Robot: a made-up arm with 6 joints.
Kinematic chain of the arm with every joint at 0, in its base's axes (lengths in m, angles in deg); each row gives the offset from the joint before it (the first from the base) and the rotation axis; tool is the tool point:
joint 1: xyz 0 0 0.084 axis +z
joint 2: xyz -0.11 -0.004 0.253 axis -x
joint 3: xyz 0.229 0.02 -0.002 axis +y
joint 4: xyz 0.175 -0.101 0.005 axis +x
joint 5: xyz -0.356 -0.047 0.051 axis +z
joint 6: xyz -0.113 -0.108 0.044 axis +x
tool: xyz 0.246 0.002 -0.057
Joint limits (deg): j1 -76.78..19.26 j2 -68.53..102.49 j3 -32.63..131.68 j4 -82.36..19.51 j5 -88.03..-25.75 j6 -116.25..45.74
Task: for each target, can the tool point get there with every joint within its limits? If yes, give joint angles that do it. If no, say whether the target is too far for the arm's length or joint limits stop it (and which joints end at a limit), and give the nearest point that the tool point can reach.
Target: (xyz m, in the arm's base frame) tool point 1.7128 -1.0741 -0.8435
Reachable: no: too far | nearest point 0.4210 -0.2640 0.1363 | short by 1.812 m
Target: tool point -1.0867 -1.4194 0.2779
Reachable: no: too far | nearest point -0.2703 -0.4574 0.3214 | short by 1.262 m
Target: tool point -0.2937 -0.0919 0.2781
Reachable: yes | joints -66.76 -34.80 10.02 -14.96 -47.28 -1.96
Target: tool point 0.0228 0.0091 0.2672
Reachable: no: joint limits stop it (at a limit: joint 1, joint 2, joint 3, joint 4, joint 5, joint 6) | nearest point 0.0865 0.0727 0.3616 | short by 0.130 m
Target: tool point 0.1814 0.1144 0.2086
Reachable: no: joint limits stop it (at a limit: joint 2, joint 4, joint 5, joint 6) | nearest point 0.2016 0.1272 0.2811 | short by 0.076 m
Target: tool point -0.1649 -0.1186 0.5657
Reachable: yes | joints -52.75 15.12 19.44 -20.52 -57.61 31.77
